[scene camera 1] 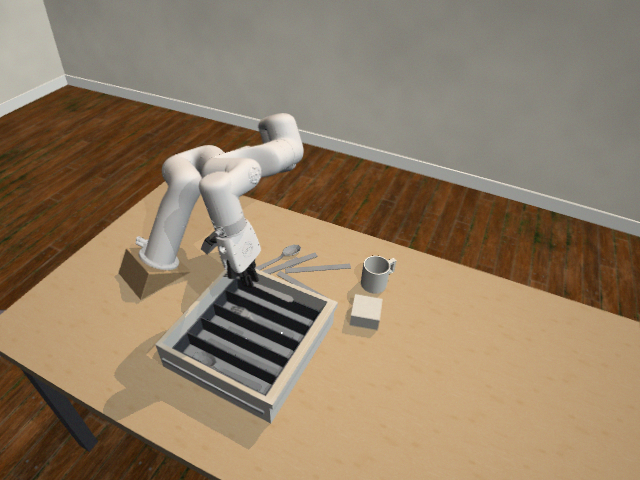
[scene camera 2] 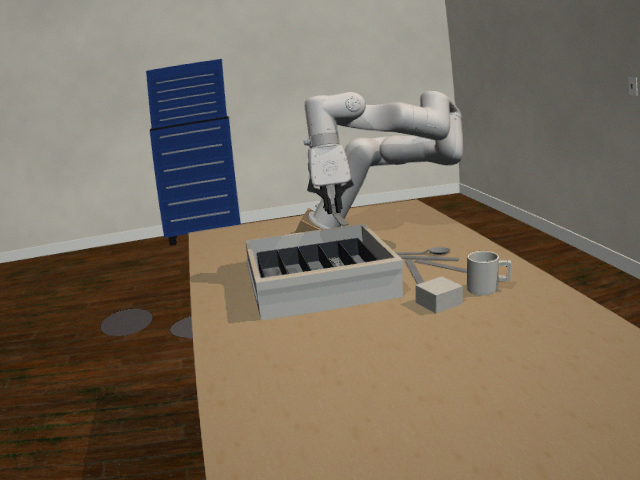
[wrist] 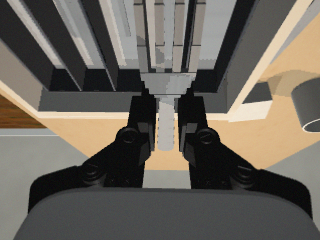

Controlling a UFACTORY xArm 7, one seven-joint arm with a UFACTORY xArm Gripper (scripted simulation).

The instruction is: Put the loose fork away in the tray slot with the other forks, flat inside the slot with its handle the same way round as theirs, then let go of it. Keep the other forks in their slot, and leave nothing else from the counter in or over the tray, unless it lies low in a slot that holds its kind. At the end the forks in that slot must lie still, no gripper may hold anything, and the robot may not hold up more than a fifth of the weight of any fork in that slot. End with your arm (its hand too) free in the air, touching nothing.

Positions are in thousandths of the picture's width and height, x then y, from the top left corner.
A pale block shows in scene camera 1 (573, 647), in scene camera 2 (688, 614) and in the wrist view (802, 440).
